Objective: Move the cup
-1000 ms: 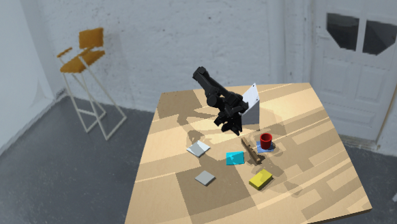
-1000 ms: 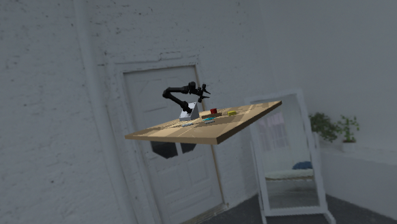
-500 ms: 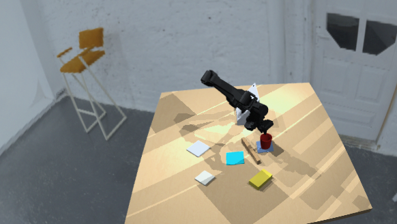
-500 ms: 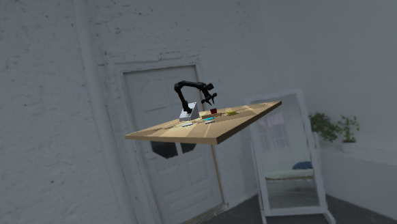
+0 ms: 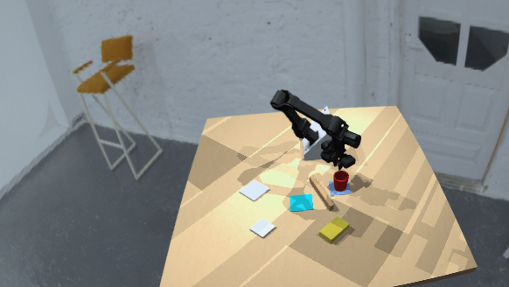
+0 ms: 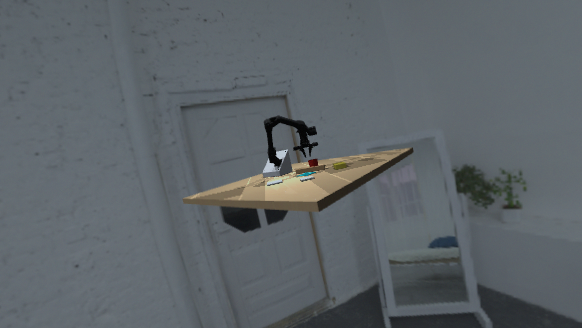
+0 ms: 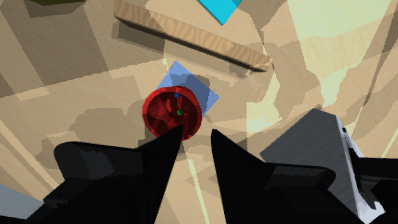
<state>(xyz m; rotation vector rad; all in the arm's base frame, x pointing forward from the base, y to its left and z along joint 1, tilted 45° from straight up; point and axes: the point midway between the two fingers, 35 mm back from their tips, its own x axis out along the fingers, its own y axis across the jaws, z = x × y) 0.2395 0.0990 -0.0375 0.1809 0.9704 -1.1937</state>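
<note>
The red cup is 30 mm ahead of my gripper tip, 10 mm to the left of it and 60 mm below it. Also, from my gripper tip: yellow block 290 mm ahead, 30 mm to the right, 80 mm below; then cyan pad 100 mm ahead, 170 mm to the right, 110 mm below; then wooden bar 60 mm ahead, 80 mm to the right, 90 mm below.
</note>
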